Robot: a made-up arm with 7 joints. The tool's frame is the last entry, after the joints.
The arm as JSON. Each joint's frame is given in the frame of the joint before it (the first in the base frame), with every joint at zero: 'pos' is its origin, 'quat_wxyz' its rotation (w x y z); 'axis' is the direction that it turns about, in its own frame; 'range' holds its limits. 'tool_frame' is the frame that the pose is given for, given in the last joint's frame.
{
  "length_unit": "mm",
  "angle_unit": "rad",
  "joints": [
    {
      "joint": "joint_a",
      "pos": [
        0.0,
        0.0,
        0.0
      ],
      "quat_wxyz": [
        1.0,
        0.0,
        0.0,
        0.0
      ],
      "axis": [
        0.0,
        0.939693,
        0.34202
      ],
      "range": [
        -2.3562,
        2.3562
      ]
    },
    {
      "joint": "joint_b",
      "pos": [
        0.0,
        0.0,
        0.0
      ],
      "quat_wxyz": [
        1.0,
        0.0,
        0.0,
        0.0
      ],
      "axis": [
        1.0,
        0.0,
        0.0
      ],
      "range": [
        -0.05,
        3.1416
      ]
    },
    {
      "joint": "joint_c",
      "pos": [
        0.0,
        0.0,
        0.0
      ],
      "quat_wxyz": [
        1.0,
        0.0,
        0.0,
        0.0
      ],
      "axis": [
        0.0,
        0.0,
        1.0
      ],
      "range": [
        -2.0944,
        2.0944
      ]
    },
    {
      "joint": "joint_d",
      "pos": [
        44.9,
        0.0,
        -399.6
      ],
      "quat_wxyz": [
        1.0,
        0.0,
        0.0,
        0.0
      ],
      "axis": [
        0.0,
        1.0,
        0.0
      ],
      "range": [
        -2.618,
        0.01
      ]
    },
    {
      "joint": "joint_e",
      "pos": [
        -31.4,
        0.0,
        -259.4
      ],
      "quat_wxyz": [
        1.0,
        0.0,
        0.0,
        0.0
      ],
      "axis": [
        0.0,
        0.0,
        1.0
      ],
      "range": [
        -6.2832,
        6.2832
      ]
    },
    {
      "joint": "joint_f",
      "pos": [
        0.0,
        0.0,
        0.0
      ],
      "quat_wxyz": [
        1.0,
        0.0,
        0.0,
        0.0
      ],
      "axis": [
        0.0,
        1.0,
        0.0
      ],
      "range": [
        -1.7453,
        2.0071
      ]
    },
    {
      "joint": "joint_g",
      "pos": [
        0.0,
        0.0,
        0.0
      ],
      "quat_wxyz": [
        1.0,
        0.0,
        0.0,
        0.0
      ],
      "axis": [
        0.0,
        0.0,
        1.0
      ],
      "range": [
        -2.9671,
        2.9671
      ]
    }
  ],
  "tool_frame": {
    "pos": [
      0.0,
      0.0,
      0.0
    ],
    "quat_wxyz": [
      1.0,
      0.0,
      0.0,
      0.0
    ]
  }
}
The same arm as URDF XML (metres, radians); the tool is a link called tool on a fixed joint. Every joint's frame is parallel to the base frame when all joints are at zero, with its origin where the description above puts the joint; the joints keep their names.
<robot name="arm">
  <joint name="joint_a" type="revolute">
    <parent link="base"/>
    <child link="link1"/>
    <origin xyz="0 0 0" rpy="0 0 0"/>
    <axis xyz="0 0.9397 0.342"/>
    <limit lower="-2.3562" upper="2.3562"/>
  </joint>
  <joint name="joint_b" type="revolute">
    <parent link="link1"/>
    <child link="link2"/>
    <origin xyz="0 0 0" rpy="0 0 0"/>
    <axis xyz="1 0 0"/>
    <limit lower="-0.05" upper="3.1416"/>
  </joint>
  <joint name="joint_c" type="revolute">
    <parent link="link2"/>
    <child link="link3"/>
    <origin xyz="0 0 0" rpy="0 0 0"/>
    <axis xyz="0 0 1"/>
    <limit lower="-2.0944" upper="2.0944"/>
  </joint>
  <joint name="joint_d" type="revolute">
    <parent link="link3"/>
    <child link="link4"/>
    <origin xyz="0.0449 0 -0.3996" rpy="0 0 0"/>
    <axis xyz="0 1 0"/>
    <limit lower="-2.618" upper="0.01"/>
  </joint>
  <joint name="joint_e" type="revolute">
    <parent link="link4"/>
    <child link="link5"/>
    <origin xyz="-0.0314 0 -0.2594" rpy="0 0 0"/>
    <axis xyz="0 0 1"/>
    <limit lower="-6.2832" upper="6.2832"/>
  </joint>
  <joint name="joint_f" type="revolute">
    <parent link="link5"/>
    <child link="link6"/>
    <origin xyz="0 0 0" rpy="0 0 0"/>
    <axis xyz="0 1 0"/>
    <limit lower="-1.7453" upper="2.0071"/>
  </joint>
  <joint name="joint_g" type="revolute">
    <parent link="link6"/>
    <child link="link7"/>
    <origin xyz="0 0 0" rpy="0 0 0"/>
    <axis xyz="0 0 1"/>
    <limit lower="-2.9671" upper="2.9671"/>
  </joint>
  <joint name="tool_fixed" type="fixed">
    <parent link="link7"/>
    <child link="tool"/>
    <origin xyz="0 0 0" rpy="0 0 0"/>
  </joint>
  <link name="base"/>
  <link name="link1"/>
  <link name="link2"/>
  <link name="link3"/>
  <link name="link4"/>
  <link name="link5"/>
  <link name="link6"/>
  <link name="link7"/>
  <link name="tool"/>
</robot>

